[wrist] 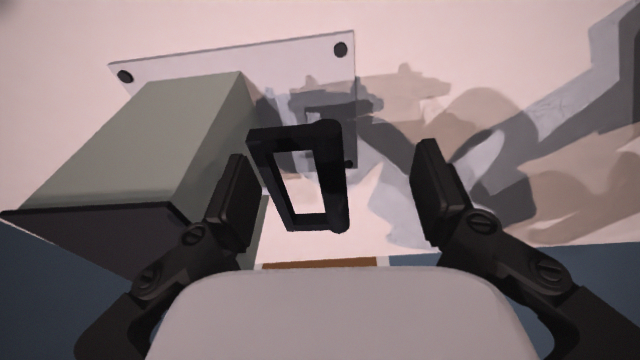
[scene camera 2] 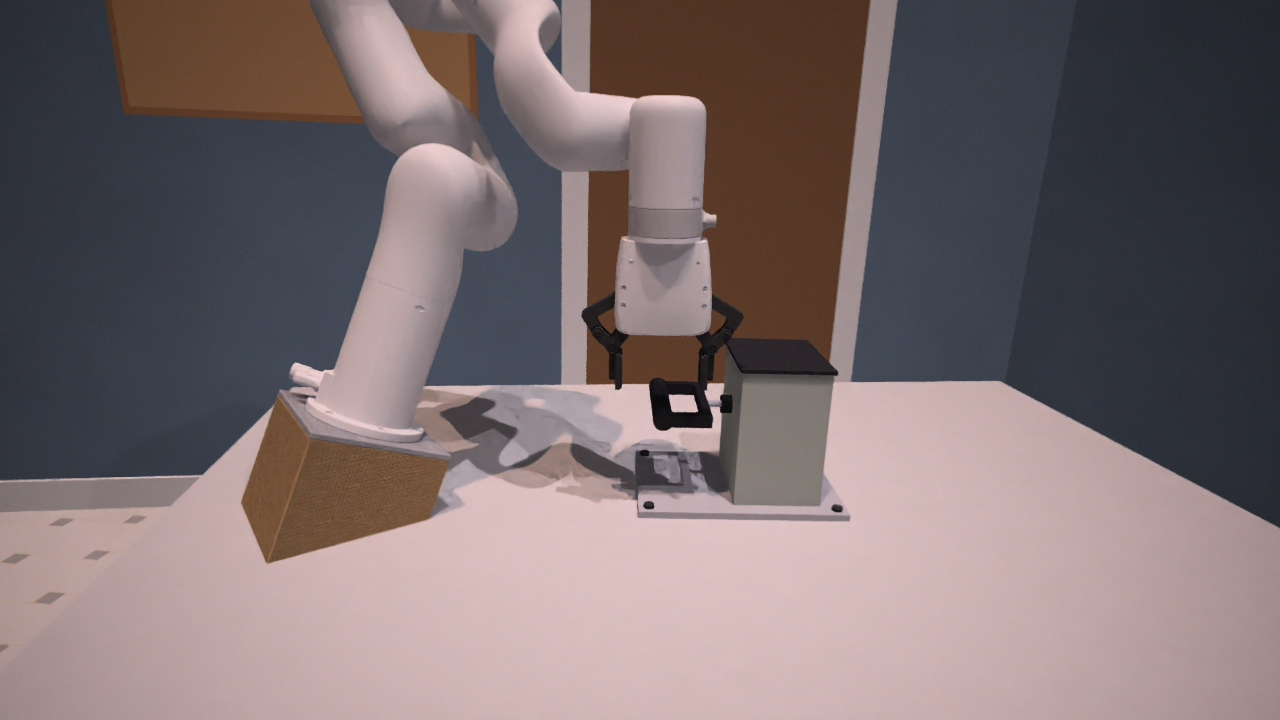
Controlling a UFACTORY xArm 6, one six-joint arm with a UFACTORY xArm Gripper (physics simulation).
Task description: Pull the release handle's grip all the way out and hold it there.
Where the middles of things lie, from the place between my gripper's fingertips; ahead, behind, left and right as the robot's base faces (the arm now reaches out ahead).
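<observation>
With the base plate [scene camera 2: 670, 485] as the reference, my hand is 7 cm to the right of it and 10 cm short of it, and 15 cm above it.
</observation>
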